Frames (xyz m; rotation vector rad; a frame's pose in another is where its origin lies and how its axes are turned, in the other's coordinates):
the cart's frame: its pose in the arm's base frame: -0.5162 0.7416 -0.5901 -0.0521 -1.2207 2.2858
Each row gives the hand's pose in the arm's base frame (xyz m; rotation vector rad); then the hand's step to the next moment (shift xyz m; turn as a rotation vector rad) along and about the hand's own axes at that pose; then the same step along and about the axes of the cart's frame.
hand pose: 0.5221 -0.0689 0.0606 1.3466 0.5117 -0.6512
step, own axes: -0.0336 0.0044 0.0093 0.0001 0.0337 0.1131
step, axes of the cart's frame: 0.0222 -0.0100 0.0254 -0.0597 0.0060 0.1016
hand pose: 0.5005 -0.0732 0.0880 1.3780 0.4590 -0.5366
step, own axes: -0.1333 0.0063 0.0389 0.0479 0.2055 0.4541
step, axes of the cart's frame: 0.0942 -0.0133 0.1014 -0.3008 -0.0340 0.3989
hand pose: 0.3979 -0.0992 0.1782 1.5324 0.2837 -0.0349
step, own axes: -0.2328 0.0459 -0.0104 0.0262 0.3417 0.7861
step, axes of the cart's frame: 0.1937 0.0349 0.1329 -0.4765 -0.0274 0.7125
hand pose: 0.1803 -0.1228 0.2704 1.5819 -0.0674 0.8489
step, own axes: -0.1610 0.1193 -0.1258 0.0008 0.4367 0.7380
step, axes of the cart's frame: 0.2101 0.0928 0.0566 -0.3823 -0.0421 0.7664
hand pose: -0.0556 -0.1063 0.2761 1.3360 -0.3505 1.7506
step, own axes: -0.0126 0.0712 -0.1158 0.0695 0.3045 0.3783
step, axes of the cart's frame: 0.1164 0.0708 -0.0090 -0.1298 -0.0517 0.4703
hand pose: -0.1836 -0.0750 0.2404 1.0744 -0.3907 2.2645
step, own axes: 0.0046 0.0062 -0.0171 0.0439 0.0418 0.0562
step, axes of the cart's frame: 0.0150 0.0106 -0.0037 0.0061 -0.0286 0.0773
